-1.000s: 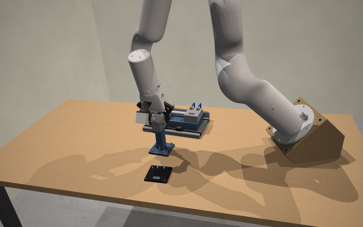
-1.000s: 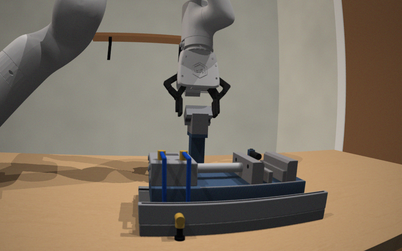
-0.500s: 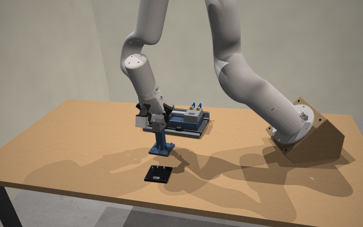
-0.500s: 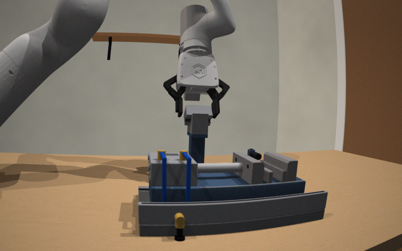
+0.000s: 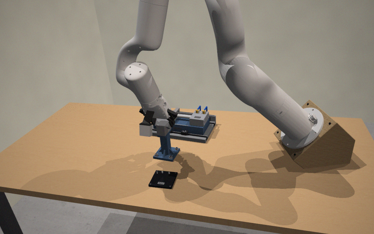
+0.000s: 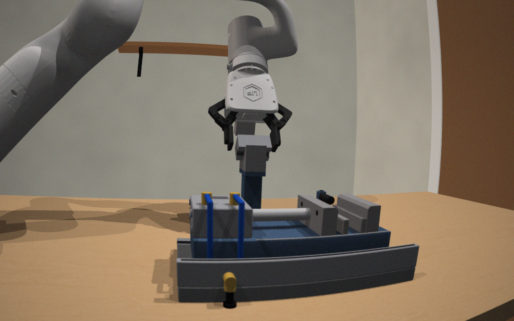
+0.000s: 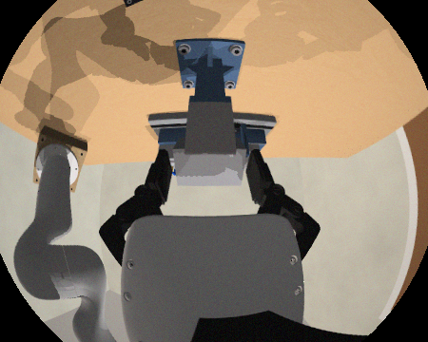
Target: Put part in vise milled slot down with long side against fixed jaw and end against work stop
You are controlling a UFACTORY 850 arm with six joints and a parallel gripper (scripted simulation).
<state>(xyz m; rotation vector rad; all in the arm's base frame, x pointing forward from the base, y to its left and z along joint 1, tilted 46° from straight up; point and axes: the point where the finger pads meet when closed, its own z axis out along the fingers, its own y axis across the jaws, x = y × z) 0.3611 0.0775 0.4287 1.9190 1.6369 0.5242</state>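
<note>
Now: the part 1 cm to the right of my hand and 1 cm below it. Round my hand: black infeed plate: 9 cm behind, 15 cm to the left, 16 cm below; then cylinder rod: 3 cm ahead, 22 cm to the right, 9 cm below; then work stop: 11 cm ahead, 15 cm to the right, 8 cm below.
</note>
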